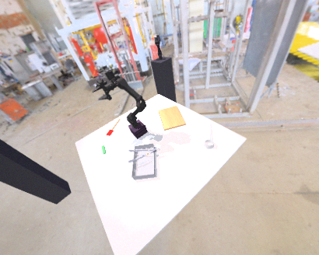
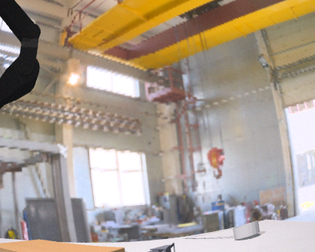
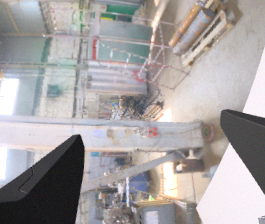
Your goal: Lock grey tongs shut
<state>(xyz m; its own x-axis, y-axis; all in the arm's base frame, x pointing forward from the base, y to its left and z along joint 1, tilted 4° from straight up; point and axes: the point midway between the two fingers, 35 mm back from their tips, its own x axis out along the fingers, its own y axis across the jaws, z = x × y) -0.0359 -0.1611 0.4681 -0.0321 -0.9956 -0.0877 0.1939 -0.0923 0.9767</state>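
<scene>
My gripper tip is 37 cm short of the yellow piece, 7 cm to the right of it and 50 cm above it. Also, from my gripper tip: grey roasting tin (37 cm ahead, 2 cm to the left, 54 cm below); then wooden board (14 cm ahead, 59 cm to the left, 56 cm below).
</scene>
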